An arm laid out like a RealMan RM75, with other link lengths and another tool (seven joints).
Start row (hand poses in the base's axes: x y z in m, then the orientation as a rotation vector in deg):
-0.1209, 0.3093, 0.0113, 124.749, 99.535, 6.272
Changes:
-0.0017, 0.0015, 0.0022, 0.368, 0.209, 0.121
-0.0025, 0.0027, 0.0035, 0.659, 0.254, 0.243
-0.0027, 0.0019, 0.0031, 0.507, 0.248, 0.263
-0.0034, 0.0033, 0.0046, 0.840, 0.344, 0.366
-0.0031, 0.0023, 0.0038, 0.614, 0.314, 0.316
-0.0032, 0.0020, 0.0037, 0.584, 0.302, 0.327
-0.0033, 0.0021, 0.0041, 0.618, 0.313, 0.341
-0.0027, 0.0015, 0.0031, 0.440, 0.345, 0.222
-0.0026, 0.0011, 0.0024, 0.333, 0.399, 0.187
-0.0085, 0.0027, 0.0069, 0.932, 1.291, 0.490
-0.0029, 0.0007, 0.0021, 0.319, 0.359, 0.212
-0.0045, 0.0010, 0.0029, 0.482, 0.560, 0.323
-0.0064, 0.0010, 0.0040, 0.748, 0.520, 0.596
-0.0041, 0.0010, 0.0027, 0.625, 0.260, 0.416
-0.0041, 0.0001, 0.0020, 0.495, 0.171, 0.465
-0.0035, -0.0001, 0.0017, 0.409, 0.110, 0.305
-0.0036, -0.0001, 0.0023, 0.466, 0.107, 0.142
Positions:
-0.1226, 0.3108, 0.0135, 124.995, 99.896, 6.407
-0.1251, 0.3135, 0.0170, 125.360, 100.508, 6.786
-0.1278, 0.3154, 0.0201, 125.597, 101.092, 7.040
-0.1312, 0.3187, 0.0247, 126.017, 101.948, 7.520
-0.1343, 0.3210, 0.0285, 126.308, 102.662, 7.816
-0.1375, 0.3230, 0.0322, 126.561, 103.374, 8.102
-0.1408, 0.3251, 0.0363, 126.827, 104.120, 8.412
-0.1435, 0.3266, 0.0394, 127.090, 104.692, 8.497
-0.1461, 0.3277, 0.0418, 127.336, 105.218, 8.416
-0.1546, 0.3304, 0.0487, 128.130, 106.746, 7.989
-0.1575, 0.3311, 0.0508, 128.320, 107.279, 7.939
-0.1620, 0.3321, 0.0537, 128.611, 108.098, 7.844
-0.1684, 0.3331, 0.0577, 128.800, 109.305, 8.094
-0.1725, 0.3341, 0.0604, 128.942, 110.134, 8.485
-0.1766, 0.3342, 0.0624, 128.907, 110.931, 8.853
-0.1801, 0.3341, 0.0641, 128.933, 111.483, 9.182
-0.1837, 0.3340, 0.0664, 129.144, 111.865, 9.553

